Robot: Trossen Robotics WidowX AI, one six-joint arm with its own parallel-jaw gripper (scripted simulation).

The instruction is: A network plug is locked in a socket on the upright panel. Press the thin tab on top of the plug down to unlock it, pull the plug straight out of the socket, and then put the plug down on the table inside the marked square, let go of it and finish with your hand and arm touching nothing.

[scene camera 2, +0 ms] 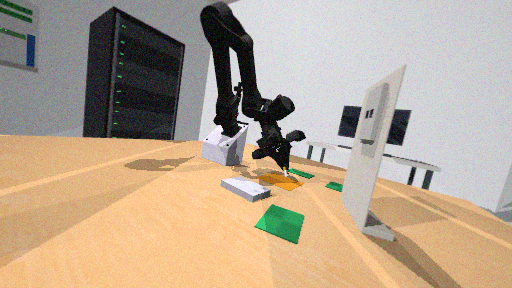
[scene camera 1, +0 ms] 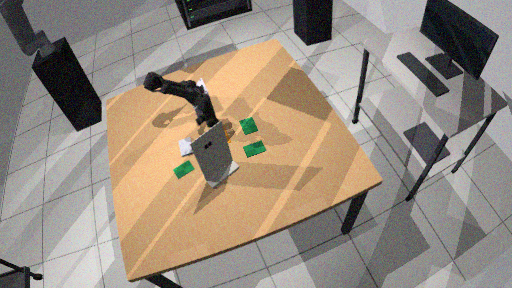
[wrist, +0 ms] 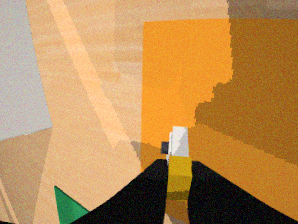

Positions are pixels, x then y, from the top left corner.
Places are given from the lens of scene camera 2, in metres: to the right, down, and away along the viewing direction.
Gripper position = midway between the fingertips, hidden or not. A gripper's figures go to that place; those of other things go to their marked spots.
my gripper (scene camera 2: 286,170): 0.10, 0.09, 0.55
flat grey block (scene camera 2: 251,191): -0.01, 0.11, 0.39
